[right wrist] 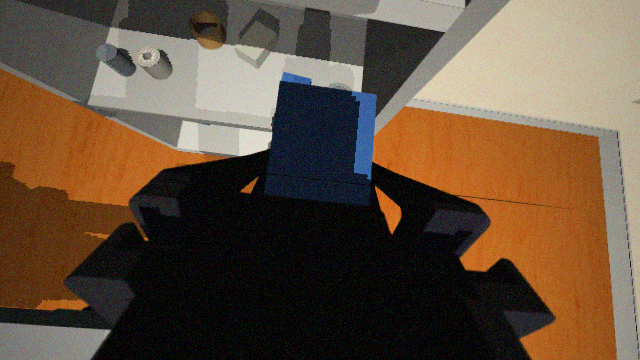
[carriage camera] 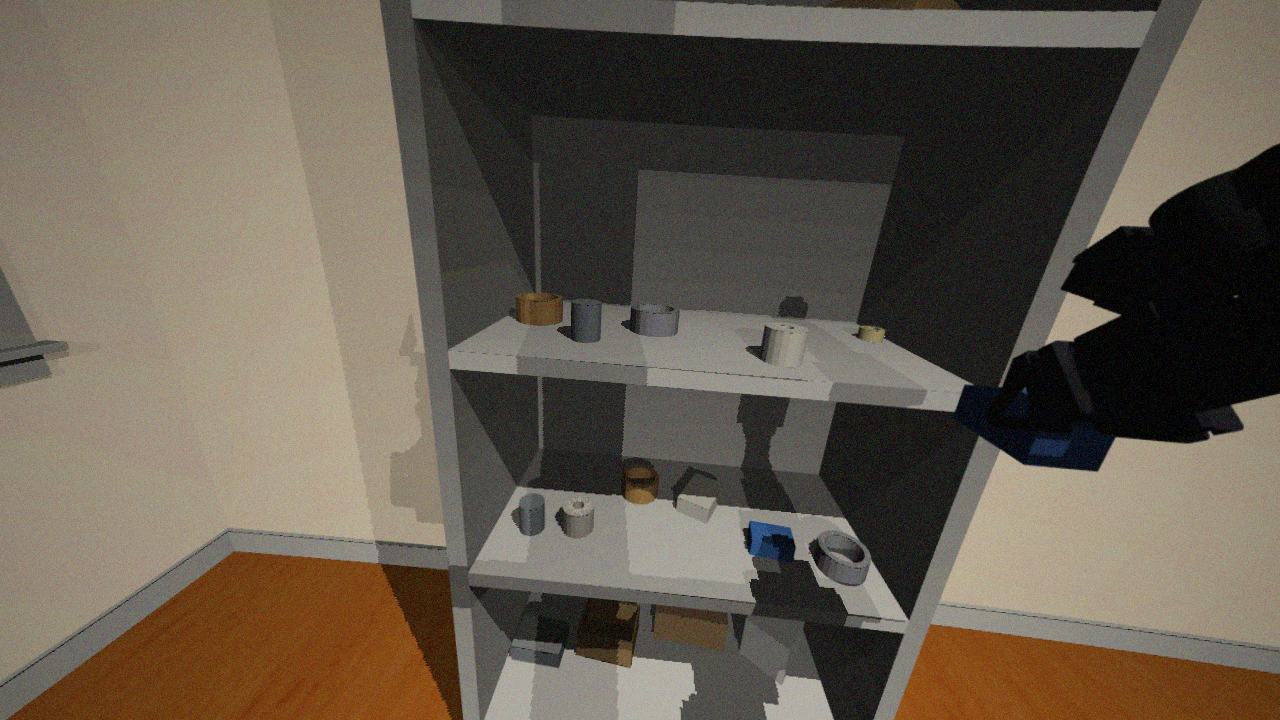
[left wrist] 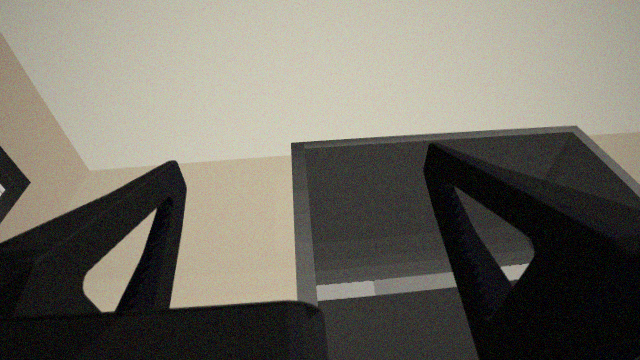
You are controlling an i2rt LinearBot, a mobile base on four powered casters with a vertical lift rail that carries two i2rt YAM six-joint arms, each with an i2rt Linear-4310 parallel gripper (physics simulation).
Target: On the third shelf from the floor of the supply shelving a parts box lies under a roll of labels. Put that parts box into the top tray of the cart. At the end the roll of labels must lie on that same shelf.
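Frame: origin at the left arm's base, x back, y left, z down, level; metres.
Where they show: left gripper, fingertip midpoint: (left wrist: 305,164); right gripper, fingertip midpoint: (right wrist: 319,163) (carriage camera: 1022,422).
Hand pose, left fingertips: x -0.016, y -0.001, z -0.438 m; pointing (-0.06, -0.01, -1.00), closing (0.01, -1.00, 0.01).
Note:
After its pixels a point has its place.
The blue parts box (carriage camera: 1065,447) @(x -0.257, y -0.699, z -0.248 m) (right wrist: 315,135) @(x -0.316, y -0.698, z -0.267 m) is between the fingers of my right gripper (carriage camera: 1015,411) @(x -0.304, y -0.703, z -0.248 m) (right wrist: 319,163) @(x -0.304, y -0.703, z -0.248 m), which is shut on it. They hang in front of the shelving's right-hand post in the carriage view, off the shelves. The white roll of labels (carriage camera: 783,344) @(x -0.570, y -0.551, z -0.235 m) stands upright near the front of the shelf (carriage camera: 707,353) @(x -0.610, y -0.435, z -0.197 m), right of its middle. My left gripper (left wrist: 305,164) @(x -0.016, y -0.001, z -0.438 m) is open and empty, with its fingers wide apart, facing the wall and the upper shelving. The cart's top tray cannot be made out for certain.
The same shelf holds an orange ring (carriage camera: 538,308) @(x -0.710, y -0.102, z -0.232 m), a dark cylinder (carriage camera: 586,320) @(x -0.614, y -0.216, z -0.239 m), a grey ring (carriage camera: 654,320) @(x -0.692, y -0.336, z -0.230 m) and a small yellow roll (carriage camera: 870,334) @(x -0.787, y -0.800, z -0.213 m). The shelf below holds several items, including another blue box (carriage camera: 769,540) @(x -0.635, y -0.620, z 0.220 m). A grey side post (carriage camera: 962,537) @(x -0.512, y -0.886, z 0.062 m) stands near the held box.

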